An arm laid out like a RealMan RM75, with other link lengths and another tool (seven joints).
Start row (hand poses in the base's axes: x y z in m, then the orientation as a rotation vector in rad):
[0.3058 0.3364 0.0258 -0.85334 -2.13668 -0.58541]
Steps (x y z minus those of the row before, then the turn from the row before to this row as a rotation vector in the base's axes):
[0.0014 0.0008 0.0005 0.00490 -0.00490 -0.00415]
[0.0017 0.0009 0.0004 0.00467 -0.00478 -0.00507]
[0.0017 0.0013 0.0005 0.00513 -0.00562 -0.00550]
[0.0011 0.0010 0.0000 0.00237 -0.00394 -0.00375]
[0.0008 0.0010 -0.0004 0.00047 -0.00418 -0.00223]
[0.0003 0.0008 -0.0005 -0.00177 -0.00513 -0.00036]
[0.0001 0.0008 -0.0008 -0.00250 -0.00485 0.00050]
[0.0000 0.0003 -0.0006 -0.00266 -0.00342 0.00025]
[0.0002 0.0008 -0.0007 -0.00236 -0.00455 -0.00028]
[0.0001 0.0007 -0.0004 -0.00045 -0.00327 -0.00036]
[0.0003 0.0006 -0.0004 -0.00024 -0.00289 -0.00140]
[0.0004 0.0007 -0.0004 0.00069 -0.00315 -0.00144]
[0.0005 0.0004 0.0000 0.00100 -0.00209 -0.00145]
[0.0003 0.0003 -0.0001 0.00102 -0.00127 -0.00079]
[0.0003 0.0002 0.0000 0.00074 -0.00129 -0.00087]
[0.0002 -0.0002 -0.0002 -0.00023 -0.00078 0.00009]
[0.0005 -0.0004 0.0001 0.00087 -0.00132 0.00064]
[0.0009 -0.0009 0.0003 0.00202 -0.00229 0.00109]
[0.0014 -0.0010 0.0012 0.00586 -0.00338 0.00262]
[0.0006 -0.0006 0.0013 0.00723 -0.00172 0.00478]
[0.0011 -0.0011 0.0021 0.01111 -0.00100 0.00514]
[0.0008 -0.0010 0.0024 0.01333 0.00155 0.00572]
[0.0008 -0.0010 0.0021 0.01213 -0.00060 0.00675]
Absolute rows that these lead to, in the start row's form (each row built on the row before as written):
[0.3072 0.3372 0.0263 -0.85467 -2.13753 -0.59520]
[0.3089 0.3381 0.0267 -0.85716 -2.13807 -0.60517]
[0.3106 0.3394 0.0272 -0.85976 -2.13898 -0.61630]
[0.3117 0.3404 0.0272 -0.86213 -2.14022 -0.62280]
[0.3125 0.3414 0.0268 -0.86378 -2.14305 -0.62673]
[0.3128 0.3422 0.0263 -0.86441 -2.14839 -0.62796]
[0.3129 0.3430 0.0255 -0.86450 -2.15410 -0.62785]
[0.3129 0.3433 0.0249 -0.86515 -2.15853 -0.62690]
[0.3131 0.3441 0.0242 -0.86608 -2.16366 -0.62715]
[0.3132 0.3448 0.0238 -0.86627 -2.16669 -0.62869]
[0.3135 0.3454 0.0234 -0.86758 -2.16896 -0.63075]
[0.3139 0.3461 0.0230 -0.86841 -2.17099 -0.63394]
[0.3144 0.3465 0.0230 -0.86924 -2.17192 -0.63686]
[0.3147 0.3468 0.0229 -0.86942 -2.17231 -0.63902]
[0.3150 0.3470 0.0229 -0.86984 -2.17283 -0.64094]
[0.3152 0.3468 0.0227 -0.86974 -2.17367 -0.64110]
[0.3157 0.3464 0.0228 -0.86836 -2.17461 -0.64243]
[0.3166 0.3455 0.0231 -0.86573 -2.17598 -0.64528]
[0.3180 0.3445 0.0243 -0.85918 -2.17686 -0.65197]
[0.3186 0.3439 0.0256 -0.84970 -2.17619 -0.65807]
[0.3197 0.3428 0.0277 -0.83790 -2.17299 -0.66759]
[0.3205 0.3418 0.0301 -0.82471 -2.16649 -0.67765]
[0.3213 0.3408 0.0322 -0.81061 -2.16273 -0.68708]

